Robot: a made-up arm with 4 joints.
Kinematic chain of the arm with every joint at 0, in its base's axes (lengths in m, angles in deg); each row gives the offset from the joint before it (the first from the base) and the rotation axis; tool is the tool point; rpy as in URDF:
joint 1: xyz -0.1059 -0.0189 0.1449 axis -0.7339 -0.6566 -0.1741
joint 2: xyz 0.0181 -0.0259 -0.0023 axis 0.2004 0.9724 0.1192
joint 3: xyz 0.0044 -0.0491 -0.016 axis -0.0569 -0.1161 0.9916
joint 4: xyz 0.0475 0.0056 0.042 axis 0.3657 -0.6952 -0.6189
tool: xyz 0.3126 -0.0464 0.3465 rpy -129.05 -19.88 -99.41
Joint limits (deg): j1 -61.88..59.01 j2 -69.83..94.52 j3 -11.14..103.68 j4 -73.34..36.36
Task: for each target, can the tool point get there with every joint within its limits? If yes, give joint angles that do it. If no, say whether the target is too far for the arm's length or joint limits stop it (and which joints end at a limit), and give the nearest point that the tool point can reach.
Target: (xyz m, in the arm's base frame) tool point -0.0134 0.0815 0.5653
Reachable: yes | joints -47.69 60.82 80.64 -61.95
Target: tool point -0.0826 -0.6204 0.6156
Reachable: no: too far | nearest point -0.0813 -0.4341 0.4775 | short by 0.232 m
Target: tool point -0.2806 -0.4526 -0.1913
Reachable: no: joint limits stop it (at a limit: joint 1, joint 3, joint 4) | nearest point -0.0725 -0.0848 -0.3025 | short by 0.437 m
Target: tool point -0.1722 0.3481 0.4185
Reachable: yes | joints -0.27 -46.57 60.06 -17.33
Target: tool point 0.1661 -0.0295 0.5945
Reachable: yes | joints 20.77 17.88 40.53 28.11
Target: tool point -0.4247 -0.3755 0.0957
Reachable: no: joint limits stop it (at a limit: joint 1, joint 2, joint 3, joint 4) | nearest point -0.2434 -0.4771 0.3482 | short by 0.327 m
